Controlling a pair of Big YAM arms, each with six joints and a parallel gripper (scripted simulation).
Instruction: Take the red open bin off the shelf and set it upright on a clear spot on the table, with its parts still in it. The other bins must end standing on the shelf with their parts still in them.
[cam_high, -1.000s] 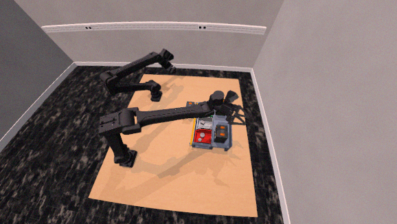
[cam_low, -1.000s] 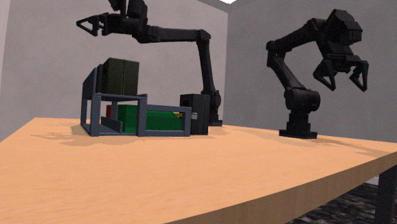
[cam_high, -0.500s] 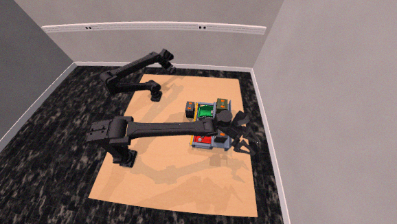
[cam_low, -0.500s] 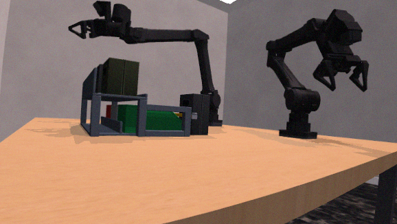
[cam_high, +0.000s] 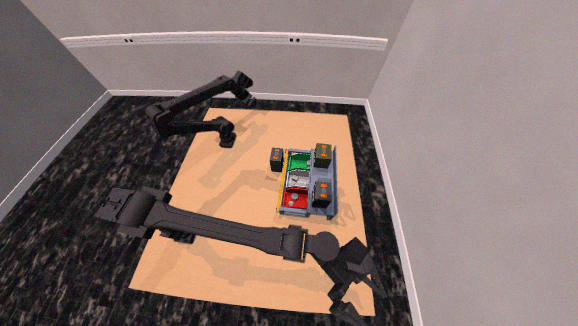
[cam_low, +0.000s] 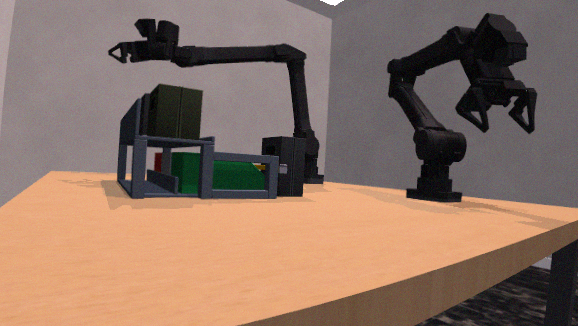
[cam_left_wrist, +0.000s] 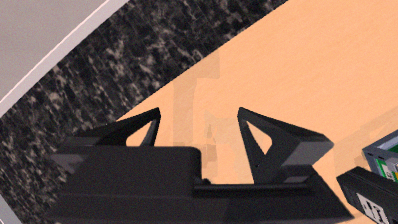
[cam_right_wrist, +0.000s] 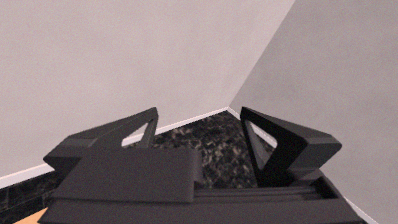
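Now: the black box 260 mm ahead of my left hand, 370 mm to the right of it and 90 mm below it. Also, from my left hand: grey bin 420 mm ahead, 470 mm to the right, 120 mm below; then grey shelf 450 mm ahead, 470 mm to the right, 90 mm below; then green bin 420 mm ahead, 360 mm to the right, 120 mm below.
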